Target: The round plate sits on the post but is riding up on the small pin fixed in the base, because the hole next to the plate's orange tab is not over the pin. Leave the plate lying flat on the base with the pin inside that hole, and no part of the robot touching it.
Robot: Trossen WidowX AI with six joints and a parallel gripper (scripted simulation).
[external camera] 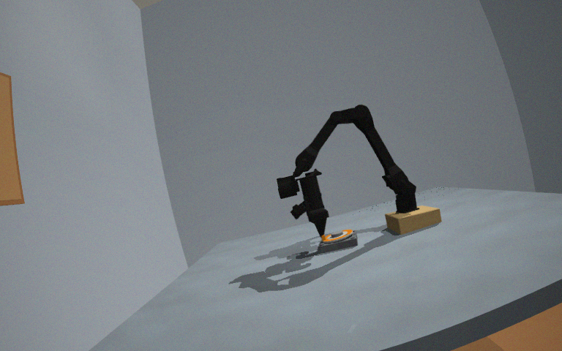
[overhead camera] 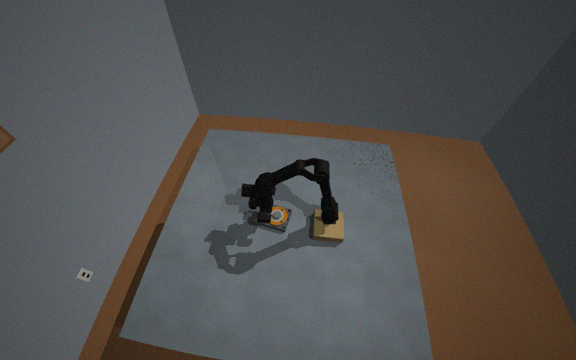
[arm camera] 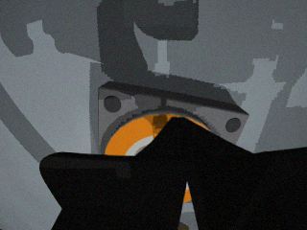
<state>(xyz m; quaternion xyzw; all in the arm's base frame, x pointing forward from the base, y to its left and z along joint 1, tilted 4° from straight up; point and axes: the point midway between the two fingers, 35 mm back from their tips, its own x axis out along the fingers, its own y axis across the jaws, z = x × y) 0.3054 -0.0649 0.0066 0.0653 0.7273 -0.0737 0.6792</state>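
My gripper tip is 20 mm past the round plate and 20 mm to the right of it. Also, from my gripper tip: grey square base (50 mm behind, 20 mm to the left, 20 mm below).
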